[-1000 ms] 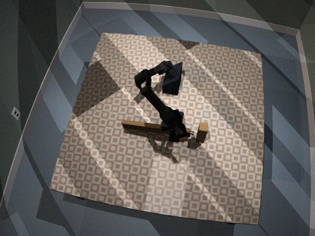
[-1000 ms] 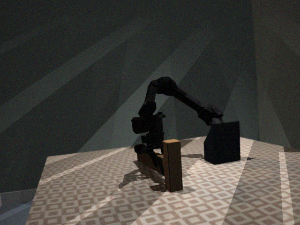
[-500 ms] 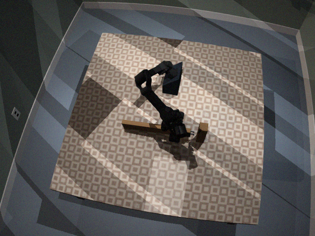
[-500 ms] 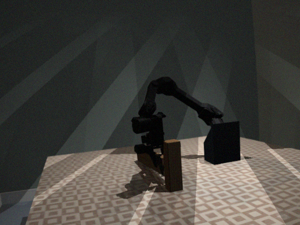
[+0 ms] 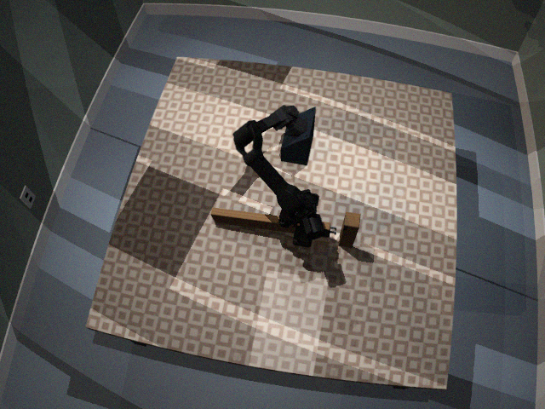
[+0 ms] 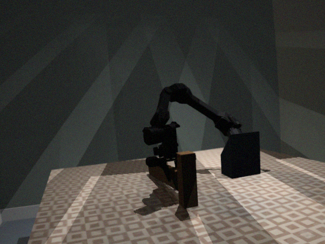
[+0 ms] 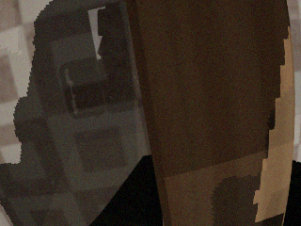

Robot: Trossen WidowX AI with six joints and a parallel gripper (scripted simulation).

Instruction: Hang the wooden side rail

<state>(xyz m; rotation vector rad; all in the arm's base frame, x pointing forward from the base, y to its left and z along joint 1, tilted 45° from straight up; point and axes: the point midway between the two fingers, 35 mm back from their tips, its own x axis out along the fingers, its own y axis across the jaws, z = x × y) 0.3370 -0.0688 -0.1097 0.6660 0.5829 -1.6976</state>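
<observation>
Right now the headboard post is 2 cm ahead of my gripper tip, 15 cm to the left of it and 4 cm above it.
</observation>
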